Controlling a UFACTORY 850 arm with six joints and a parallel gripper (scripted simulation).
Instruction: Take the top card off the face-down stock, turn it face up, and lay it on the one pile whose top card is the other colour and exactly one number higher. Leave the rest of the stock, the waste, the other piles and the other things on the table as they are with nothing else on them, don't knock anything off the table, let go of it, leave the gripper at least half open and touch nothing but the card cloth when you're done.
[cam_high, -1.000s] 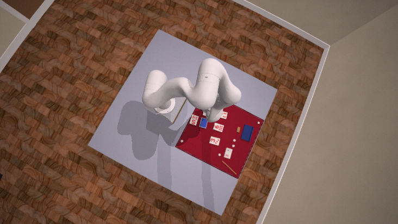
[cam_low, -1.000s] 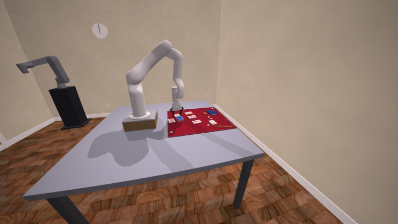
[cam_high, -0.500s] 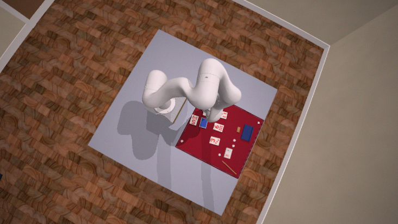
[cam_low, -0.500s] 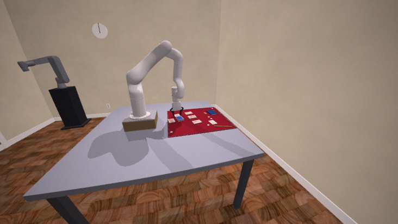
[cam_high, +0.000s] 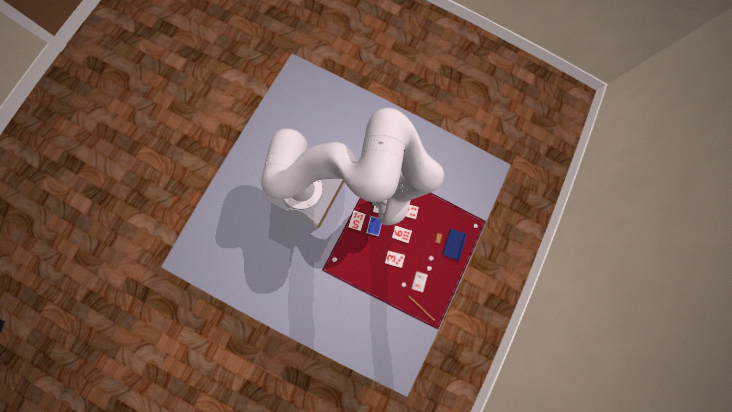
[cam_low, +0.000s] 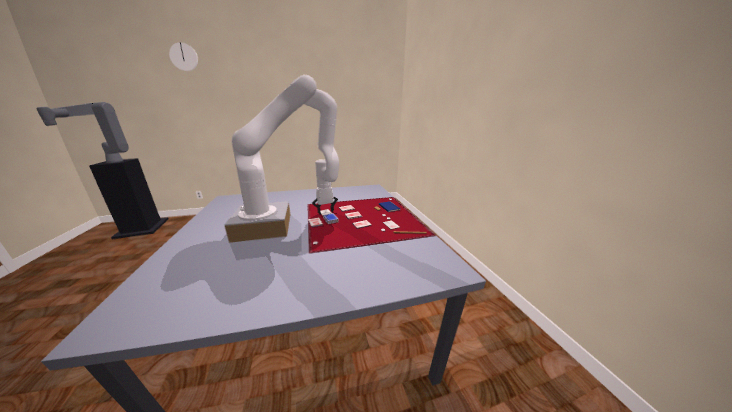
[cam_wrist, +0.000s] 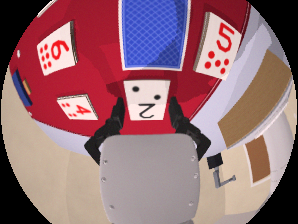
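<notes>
Now: the red card cloth 190 mm ahead of my hand, 140 mm to the right of it and 30 mm below it. The rest, counted from my hand: pencil: 400 mm to the right, 360 mm ahead, 10 mm below; then card: 120 mm to the right, 80 mm behind, 10 mm below.
</notes>
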